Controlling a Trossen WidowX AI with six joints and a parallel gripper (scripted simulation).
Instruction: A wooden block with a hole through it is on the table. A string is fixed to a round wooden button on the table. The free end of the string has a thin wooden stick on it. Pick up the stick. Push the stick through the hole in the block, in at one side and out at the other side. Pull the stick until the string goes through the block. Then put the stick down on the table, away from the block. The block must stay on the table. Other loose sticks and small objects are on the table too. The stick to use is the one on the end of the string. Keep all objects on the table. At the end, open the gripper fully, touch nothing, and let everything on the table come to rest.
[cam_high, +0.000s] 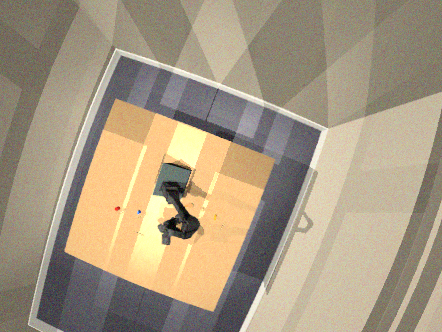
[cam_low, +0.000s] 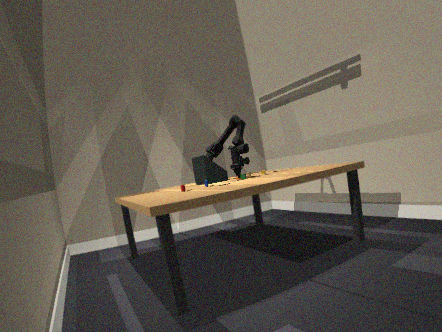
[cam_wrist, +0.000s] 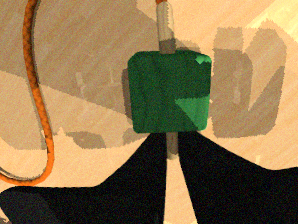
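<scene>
Right now the green block is 2 cm to the left of my gripper tip, 2 cm ahead of it and 1 cm above it. Also, from my gripper tip: round button (15 cm behind, 7 cm to the left); then blue object (26 cm to the right, 5 cm ahead, 1 cm above); then thin wooden stick (3 cm to the left, 3 cm ahead, 1 cm above).
</scene>
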